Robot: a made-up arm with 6 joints.
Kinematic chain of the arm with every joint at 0, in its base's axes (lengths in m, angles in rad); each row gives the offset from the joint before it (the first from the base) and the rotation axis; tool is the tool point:
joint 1: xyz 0 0 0.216 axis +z
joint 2: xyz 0 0.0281 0 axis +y
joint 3: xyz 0 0 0.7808 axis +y
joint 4: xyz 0 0 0.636 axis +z
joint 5: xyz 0 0 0 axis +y
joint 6: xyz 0 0 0.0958 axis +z
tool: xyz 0 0 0
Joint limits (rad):
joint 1: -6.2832..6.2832
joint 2: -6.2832..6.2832
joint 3: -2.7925..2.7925
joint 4: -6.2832..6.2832
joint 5: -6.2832..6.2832
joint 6: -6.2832..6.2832
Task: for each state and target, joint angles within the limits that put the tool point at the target. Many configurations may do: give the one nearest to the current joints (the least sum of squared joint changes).
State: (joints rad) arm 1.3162 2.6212 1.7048 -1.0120 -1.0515 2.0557
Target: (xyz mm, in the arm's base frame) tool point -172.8 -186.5 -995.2
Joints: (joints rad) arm 1.2086 2.7987 1.2159 -0.9867 -1.0036 2.0557
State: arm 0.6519 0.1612 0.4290 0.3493 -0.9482 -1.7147
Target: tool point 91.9 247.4 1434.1
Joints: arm 1.1763 -0.3074 1.2372 0.2171 -1.0450 -1.7147
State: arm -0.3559 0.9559 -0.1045 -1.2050 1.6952 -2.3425
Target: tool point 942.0 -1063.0 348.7
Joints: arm -0.8031 1.4359 0.0369 -1.1890 1.4772 -2.3425
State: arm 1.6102 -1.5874 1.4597 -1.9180 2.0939 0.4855
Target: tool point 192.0 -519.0 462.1
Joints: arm 1.8356 -1.9838 2.2998 -1.7987 2.1604 0.4855
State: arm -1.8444 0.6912 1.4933 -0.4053 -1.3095 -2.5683
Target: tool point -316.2 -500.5 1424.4
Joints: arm -2.2305 0.0968 0.9051 -0.3212 -1.2613 -2.5683
